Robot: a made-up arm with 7 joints.
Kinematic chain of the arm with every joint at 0, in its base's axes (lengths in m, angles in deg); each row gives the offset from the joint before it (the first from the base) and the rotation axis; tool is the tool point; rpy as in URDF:
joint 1: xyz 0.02 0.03 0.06 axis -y
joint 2: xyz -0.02 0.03 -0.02 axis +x
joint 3: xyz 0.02 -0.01 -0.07 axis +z
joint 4: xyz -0.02 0 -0.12 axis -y
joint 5: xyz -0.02 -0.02 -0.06 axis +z
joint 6: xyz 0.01 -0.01 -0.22 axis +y
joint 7: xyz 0.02 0 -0.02 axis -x
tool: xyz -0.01 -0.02 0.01 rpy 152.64 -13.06 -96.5
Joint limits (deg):
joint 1: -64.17..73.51
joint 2: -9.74..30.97
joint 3: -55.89..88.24
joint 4: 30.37..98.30
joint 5: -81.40..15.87
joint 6: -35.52..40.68
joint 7: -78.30..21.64
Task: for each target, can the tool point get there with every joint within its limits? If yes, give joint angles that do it. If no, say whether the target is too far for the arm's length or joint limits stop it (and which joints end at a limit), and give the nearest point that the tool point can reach.
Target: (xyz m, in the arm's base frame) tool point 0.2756 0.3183 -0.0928
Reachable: yes | joints 21.22 19.91 56.82 70.36 -11.34 -17.52 -5.55
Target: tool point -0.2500 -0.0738 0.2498
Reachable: no: joint limits stop it (at a limit: joint 1, joint 3, joint 4, joint 6) | nearest point -0.1501 -0.1472 -0.1331 | short by 0.402 m
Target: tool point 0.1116 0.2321 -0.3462
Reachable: yes | joints -22.42 27.03 17.09 59.06 -16.76 18.67 -40.81
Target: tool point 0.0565 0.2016 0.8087
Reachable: no: too far | nearest point 0.1928 0.1995 0.3023 | short by 0.524 m
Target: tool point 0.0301 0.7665 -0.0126
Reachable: no: too far | nearest point 0.0394 0.4463 -0.0793 | short by 0.327 m
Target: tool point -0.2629 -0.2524 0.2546
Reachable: no: joint limits stop it (at a limit: joint 1, joint 2, joint 3, joint 6) | nearest point -0.1179 -0.2396 -0.1149 | short by 0.397 m
